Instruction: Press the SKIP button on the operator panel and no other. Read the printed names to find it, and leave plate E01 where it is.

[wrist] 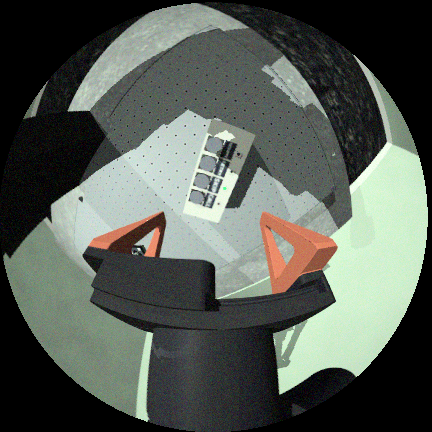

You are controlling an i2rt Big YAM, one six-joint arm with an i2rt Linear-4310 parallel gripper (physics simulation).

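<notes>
The operator panel is a pale box in the middle of the wrist view, with a slanting row of several round grey buttons and dark name labels beside them. The print is small and hard to read. The third button from the top seems to be SKIP; a small green light is lit beside its label. My gripper is wide open and empty, its orange fingertips apart on either side of the panel's lower end and nearer the camera. A small dark and light object, possibly part of plate E01, shows through the left finger's opening.
The panel stands on a grey perforated board with light and shadow patches. A large black shape blocks the view at the left. Pale green floor shows at the right, beyond the board's edge.
</notes>
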